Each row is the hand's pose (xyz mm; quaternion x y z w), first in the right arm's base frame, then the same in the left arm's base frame.
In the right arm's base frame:
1: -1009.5 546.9 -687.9 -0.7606 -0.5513 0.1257 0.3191
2: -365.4 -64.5 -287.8 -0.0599 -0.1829 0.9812 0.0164
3: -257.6 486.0 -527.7 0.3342 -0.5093 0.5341 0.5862
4: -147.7 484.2 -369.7 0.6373 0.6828 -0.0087 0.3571
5: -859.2 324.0 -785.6 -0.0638 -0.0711 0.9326 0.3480
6: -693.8 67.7 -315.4 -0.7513 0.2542 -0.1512 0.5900
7: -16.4 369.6 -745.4 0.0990 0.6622 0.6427 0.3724
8: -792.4 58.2 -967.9 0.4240 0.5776 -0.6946 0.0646
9: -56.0 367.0 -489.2 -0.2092 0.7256 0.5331 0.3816
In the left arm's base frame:
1: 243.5 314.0 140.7 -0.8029 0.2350 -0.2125 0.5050
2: -528.2 -280.4 137.5 -0.0819 -0.2775 0.5576 0.7781
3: 38.3 -403.9 -52.4 -0.0028 -0.6269 -0.2525 0.7370
4: -13.5 -564.5 40.1 0.9824 -0.0251 -0.1848 0.0139
5: 26.5 270.2 -40.5 0.0669 -0.1651 0.3026 0.9363
6: -345.6 -7.7 273.1 -0.1577 0.8081 -0.4141 0.3882
7: -63.9 -504.2 -366.5 0.6979 0.2284 0.2490 0.6315
8: -201.3 344.2 -266.2 -0.6465 -0.1920 0.3902 0.6268
9: -114.9 -571.4 -121.4 0.5480 0.5238 0.2163 0.6153

